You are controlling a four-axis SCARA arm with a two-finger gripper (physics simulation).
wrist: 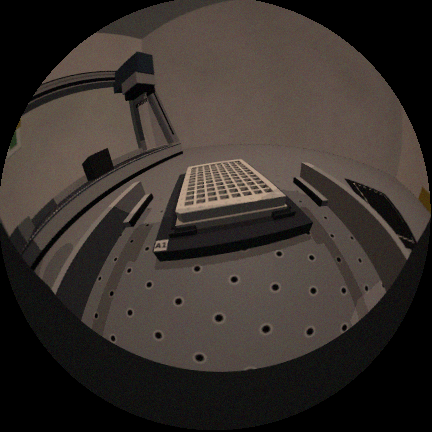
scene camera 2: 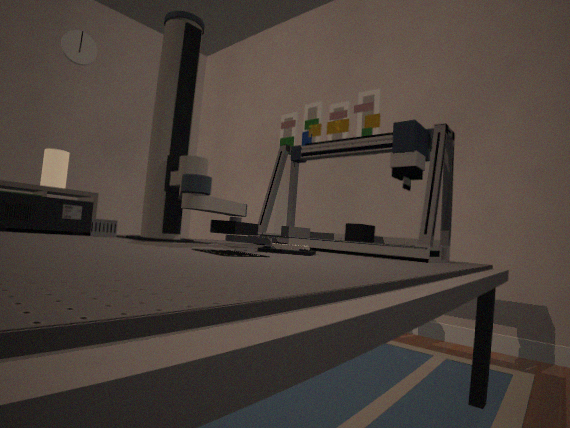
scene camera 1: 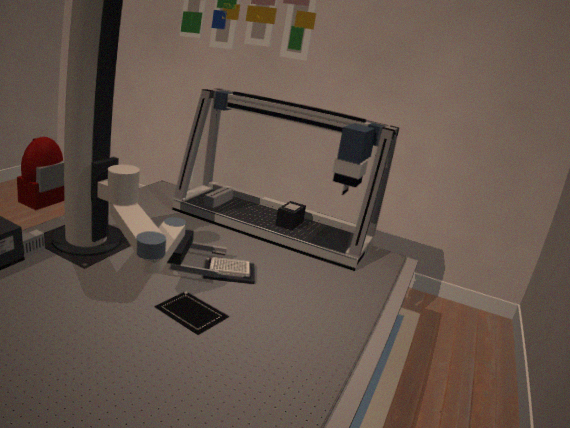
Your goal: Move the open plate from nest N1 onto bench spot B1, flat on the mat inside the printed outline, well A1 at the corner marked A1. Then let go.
My gripper holds nothing. Also in view: a white well plate. Further things: a black mat with printed outline.
My gripper is seen too in the wrist view and in scene camera 1.
